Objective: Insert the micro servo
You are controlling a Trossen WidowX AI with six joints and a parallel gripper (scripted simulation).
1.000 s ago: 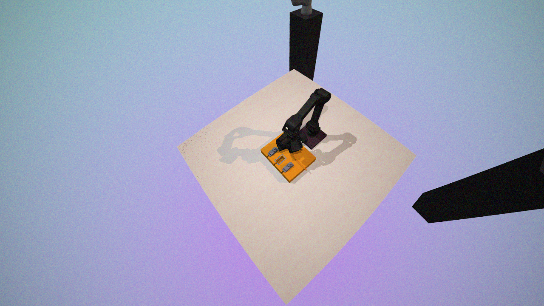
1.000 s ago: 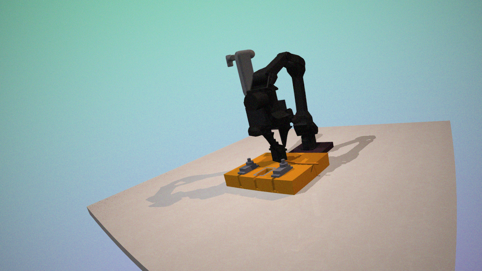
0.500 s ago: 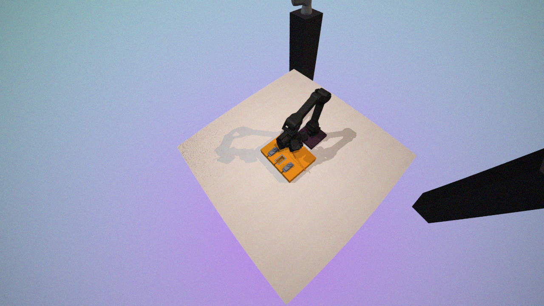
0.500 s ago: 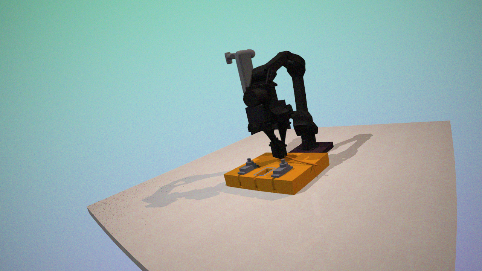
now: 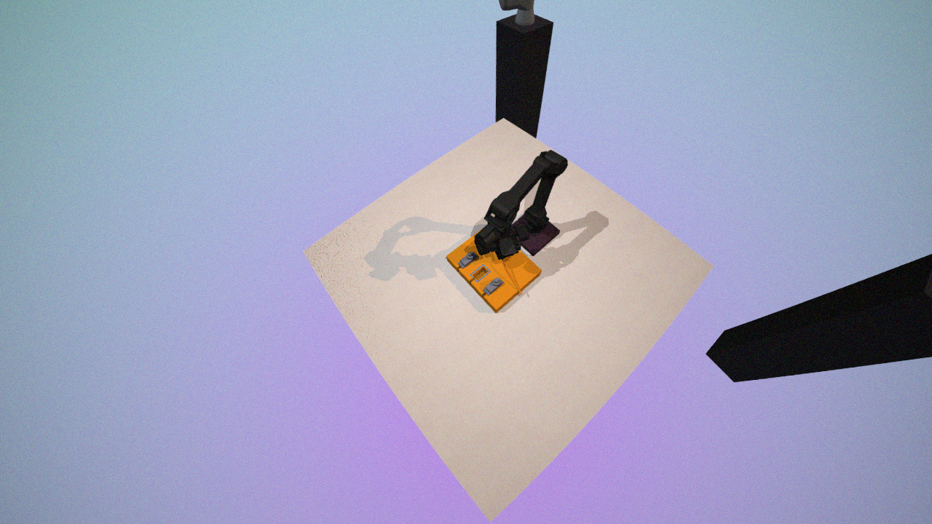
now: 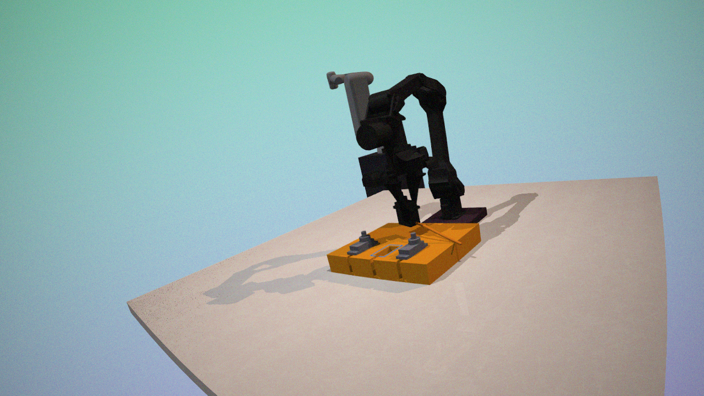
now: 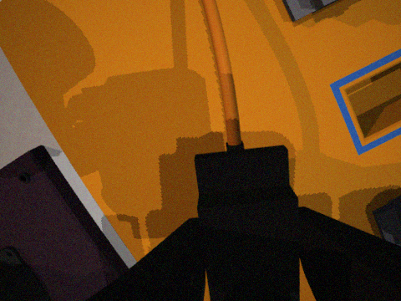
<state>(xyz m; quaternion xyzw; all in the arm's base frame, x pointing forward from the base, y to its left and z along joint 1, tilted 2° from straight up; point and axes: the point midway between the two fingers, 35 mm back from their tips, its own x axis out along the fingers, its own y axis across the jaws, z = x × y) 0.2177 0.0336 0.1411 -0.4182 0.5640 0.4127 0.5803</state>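
Now: gripper tip 10 mm past the orange deck, 10 mm to the left of it and 100 mm above it.
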